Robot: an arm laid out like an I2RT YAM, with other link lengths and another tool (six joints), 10 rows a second.
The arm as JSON. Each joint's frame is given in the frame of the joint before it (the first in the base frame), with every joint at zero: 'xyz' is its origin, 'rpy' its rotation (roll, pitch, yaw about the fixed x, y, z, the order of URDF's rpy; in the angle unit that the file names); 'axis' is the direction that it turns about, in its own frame. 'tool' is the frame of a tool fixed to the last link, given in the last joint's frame.
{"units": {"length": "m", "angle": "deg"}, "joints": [
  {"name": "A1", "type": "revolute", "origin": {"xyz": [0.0, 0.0, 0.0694], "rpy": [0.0, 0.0, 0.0]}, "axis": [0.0, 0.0, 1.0]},
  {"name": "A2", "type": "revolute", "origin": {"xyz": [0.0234, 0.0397, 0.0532], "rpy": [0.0, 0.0, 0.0]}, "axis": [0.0, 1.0, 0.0]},
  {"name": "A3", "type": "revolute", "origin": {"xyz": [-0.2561, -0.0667, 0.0], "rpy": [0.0, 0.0, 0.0]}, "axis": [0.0, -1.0, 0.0]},
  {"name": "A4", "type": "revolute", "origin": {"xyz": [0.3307, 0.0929, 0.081], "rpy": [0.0, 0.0, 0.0]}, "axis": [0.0, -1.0, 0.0]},
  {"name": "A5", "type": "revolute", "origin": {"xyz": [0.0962, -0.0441, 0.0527], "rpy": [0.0, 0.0, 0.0]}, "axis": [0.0, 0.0, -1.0]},
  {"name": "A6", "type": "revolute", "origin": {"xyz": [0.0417, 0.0, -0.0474], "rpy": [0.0, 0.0, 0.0]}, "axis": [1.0, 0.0, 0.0]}
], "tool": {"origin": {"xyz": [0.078, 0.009, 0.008], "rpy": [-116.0, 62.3, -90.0]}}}
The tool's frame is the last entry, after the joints.
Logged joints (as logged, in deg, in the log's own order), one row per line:
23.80 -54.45 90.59 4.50 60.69 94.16
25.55 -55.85 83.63 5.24 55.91 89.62
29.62 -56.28 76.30 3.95 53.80 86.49
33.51 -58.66 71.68 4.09 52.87 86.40
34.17 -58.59 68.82 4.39 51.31 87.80
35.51 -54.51 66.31 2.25 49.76 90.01
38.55 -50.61 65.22 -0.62 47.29 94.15
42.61 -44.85 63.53 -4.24 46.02 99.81
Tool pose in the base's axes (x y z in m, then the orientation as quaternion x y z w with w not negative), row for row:
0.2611 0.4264 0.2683 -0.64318 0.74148 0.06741 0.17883
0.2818 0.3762 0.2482 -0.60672 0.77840 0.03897 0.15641
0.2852 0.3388 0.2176 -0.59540 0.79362 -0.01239 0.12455
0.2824 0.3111 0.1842 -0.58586 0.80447 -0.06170 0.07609
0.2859 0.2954 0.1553 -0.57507 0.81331 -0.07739 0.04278
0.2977 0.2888 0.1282 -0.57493 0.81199 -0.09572 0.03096
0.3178 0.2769 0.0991 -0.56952 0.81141 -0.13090 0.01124
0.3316 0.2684 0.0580 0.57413 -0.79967 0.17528 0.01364
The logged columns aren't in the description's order. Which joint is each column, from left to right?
Columns, left to right: A5, A4, A3, A6, A1, A2.
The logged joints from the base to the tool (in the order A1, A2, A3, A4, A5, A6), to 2 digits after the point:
60.69 94.16 90.59 -54.45 23.80 4.50
55.91 89.62 83.63 -55.85 25.55 5.24
53.80 86.49 76.30 -56.28 29.62 3.95
52.87 86.40 71.68 -58.66 33.51 4.09
51.31 87.80 68.82 -58.59 34.17 4.39
49.76 90.01 66.31 -54.51 35.51 2.25
47.29 94.15 65.22 -50.61 38.55 -0.62
46.02 99.81 63.53 -44.85 42.61 -4.24

